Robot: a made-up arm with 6 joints.
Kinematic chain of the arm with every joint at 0, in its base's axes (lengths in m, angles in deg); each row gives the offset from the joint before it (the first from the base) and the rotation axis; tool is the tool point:
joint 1: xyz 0 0 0.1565 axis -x
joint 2: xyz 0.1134 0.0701 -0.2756 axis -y
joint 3: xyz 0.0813 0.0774 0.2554 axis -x
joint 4: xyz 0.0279 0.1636 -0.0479 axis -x
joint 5: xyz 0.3 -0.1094 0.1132 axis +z
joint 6: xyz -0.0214 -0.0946 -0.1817 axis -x
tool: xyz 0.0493 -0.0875 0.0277
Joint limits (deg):
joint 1: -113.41..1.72
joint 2: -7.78..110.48
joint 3: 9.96..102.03
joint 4: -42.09..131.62
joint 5: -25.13..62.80
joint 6: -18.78..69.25
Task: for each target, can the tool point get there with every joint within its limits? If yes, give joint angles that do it. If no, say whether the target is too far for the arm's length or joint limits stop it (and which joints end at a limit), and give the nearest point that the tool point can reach.
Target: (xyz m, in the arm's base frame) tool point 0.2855 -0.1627 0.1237
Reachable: yes | joints -96.70 43.11 26.46 -6.62 -3.18 2.99
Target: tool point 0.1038 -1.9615 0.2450
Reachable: no: too far | nearest point 0.1102 -0.5348 0.3794 | short by 1.433 m
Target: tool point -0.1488 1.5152 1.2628
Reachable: no: too far | nearest point -0.0059 0.4798 0.5068 | short by 1.290 m
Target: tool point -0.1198 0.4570 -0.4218
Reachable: no: joint limits stop it (at a limit: joint 1, joint 2, joint 5) | nearest point -0.3102 0.4723 0.0878 | short by 0.544 m
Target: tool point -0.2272 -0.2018 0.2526
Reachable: yes | joints -72.01 98.94 50.98 2.57 37.58 -7.56
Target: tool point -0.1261 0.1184 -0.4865
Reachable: no: joint limits stop it (at a limit: joint 1, joint 4, joint 6) | nearest point -0.1251 -0.0725 -0.0411 | short by 0.485 m
